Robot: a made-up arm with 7 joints. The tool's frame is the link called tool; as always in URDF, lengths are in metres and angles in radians. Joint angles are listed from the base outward. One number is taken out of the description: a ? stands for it. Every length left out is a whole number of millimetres.
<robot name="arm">
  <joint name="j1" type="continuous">
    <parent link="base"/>
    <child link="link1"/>
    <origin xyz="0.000 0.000 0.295" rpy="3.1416 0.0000 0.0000"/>
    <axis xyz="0 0 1"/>
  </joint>
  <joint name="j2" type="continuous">
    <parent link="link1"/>
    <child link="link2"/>
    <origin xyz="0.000 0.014 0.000" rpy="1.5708 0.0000 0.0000"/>
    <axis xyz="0 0 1"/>
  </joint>
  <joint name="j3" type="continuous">
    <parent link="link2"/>
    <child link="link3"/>
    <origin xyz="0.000 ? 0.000" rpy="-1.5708 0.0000 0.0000"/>
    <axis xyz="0 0 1"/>
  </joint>
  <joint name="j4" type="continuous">
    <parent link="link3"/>
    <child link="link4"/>
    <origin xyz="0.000 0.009 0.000" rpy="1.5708 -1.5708 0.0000"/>
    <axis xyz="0 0 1"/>
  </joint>
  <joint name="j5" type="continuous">
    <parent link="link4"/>
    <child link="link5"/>
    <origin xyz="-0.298 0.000 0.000" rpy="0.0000 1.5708 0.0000"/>
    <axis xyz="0 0 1"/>
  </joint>
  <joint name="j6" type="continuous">
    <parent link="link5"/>
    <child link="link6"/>
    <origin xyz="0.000 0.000 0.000" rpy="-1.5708 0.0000 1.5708"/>
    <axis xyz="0 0 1"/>
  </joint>
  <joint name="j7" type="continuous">
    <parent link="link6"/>
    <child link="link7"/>
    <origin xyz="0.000 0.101 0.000" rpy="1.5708 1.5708 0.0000"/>
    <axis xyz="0 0 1"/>
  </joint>
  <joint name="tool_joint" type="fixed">
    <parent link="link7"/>
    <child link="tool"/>
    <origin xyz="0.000 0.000 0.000" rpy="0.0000 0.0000 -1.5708"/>
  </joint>
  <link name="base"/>
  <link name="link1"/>
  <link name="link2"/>
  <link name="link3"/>
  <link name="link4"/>
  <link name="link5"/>
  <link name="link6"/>
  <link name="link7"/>
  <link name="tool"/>
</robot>
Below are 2 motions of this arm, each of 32 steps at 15 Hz.
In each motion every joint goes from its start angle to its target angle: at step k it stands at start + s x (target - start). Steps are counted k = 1, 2, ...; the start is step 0. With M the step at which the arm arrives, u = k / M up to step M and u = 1 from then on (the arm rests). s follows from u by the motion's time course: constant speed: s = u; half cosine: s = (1 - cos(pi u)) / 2; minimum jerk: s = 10 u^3 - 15 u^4 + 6 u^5.
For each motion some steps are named. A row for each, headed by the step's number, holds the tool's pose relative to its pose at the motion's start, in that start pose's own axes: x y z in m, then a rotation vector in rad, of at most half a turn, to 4 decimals.
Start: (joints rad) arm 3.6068 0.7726 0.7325 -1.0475 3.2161 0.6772 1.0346
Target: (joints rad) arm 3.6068 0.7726 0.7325 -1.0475 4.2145 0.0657 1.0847
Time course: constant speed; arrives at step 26
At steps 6, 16, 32:
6: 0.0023 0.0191 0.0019 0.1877 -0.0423 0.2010
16: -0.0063 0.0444 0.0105 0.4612 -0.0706 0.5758
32: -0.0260 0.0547 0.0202 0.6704 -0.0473 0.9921

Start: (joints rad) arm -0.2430 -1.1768 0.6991 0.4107 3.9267 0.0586 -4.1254
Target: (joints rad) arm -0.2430 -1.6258 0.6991 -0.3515 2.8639 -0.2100 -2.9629
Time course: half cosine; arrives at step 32
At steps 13, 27, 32:
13: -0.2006 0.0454 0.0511 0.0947 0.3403 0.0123
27: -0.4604 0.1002 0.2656 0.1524 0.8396 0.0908
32: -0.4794 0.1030 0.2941 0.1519 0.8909 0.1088

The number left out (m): -0.392
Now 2 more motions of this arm.
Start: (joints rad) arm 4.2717 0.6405 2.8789 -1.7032 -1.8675 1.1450 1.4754
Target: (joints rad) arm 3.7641 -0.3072 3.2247 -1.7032 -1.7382 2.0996 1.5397
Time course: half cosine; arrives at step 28
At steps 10, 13, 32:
10: 0.0556 -0.0806 0.1058 -0.1689 -0.2400 -0.1593
13: 0.0713 -0.1385 0.1619 -0.2556 -0.3286 -0.2862
32: 0.0452 -0.3750 0.2713 -0.4900 -0.3010 -0.8004

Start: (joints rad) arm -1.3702 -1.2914 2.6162 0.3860 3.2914 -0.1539 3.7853
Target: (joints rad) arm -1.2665 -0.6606 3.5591 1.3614 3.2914 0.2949 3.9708
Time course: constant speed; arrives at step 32
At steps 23, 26, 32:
23: -0.0030 0.1569 0.1578 0.3409 -0.2404 0.6621
26: -0.0005 0.1864 0.1958 0.4073 -0.2931 0.7158
32: 0.0048 0.2405 0.2857 0.5507 -0.4088 0.7936

